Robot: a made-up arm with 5 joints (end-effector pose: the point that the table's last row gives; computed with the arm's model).
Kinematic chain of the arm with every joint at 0, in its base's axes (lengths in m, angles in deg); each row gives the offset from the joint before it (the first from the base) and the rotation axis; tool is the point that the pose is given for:
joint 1: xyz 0 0 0.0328 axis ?
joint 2: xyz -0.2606 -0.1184 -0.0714 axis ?
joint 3: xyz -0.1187 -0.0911 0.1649 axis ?
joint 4: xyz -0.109 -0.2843 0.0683 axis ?
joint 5: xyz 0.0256 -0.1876 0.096 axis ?
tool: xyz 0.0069 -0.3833 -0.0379
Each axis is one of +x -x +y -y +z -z.
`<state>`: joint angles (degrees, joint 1 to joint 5).
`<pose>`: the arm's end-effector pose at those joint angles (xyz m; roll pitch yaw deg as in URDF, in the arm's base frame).
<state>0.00 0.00 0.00 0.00 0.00</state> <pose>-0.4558 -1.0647 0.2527 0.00 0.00 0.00</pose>
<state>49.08 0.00 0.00 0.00 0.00</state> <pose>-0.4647 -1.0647 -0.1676 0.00 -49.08 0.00</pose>
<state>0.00 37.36 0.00 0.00 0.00</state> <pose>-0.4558 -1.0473 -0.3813 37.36 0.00 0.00</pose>
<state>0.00 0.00 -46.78 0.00 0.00</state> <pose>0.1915 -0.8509 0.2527 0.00 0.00 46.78</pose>
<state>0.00 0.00 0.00 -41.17 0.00</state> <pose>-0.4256 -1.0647 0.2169 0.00 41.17 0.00</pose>
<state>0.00 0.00 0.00 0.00 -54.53</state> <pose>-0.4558 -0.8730 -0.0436 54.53 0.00 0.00</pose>
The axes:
joint 1: -y
joint 2: +x
joint 3: -z
joint 4: -y
joint 5: -x

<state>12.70 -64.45 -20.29 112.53 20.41</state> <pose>-0.5577 -0.3739 0.8306 -114.83 -25.25 120.90</pose>
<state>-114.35 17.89 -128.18 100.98 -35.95</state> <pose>0.2270 0.1823 -0.2811 151.53 28.26 -30.27</pose>
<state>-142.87 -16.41 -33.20 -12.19 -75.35</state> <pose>0.1929 -0.7197 0.1139 -136.72 12.22 152.34</pose>
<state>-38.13 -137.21 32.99 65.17 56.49</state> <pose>-0.9559 0.4984 0.6761 -149.15 38.26 92.79</pose>
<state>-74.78 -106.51 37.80 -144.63 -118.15</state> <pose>-0.2516 0.2999 0.7383 7.92 -32.62 -124.15</pose>
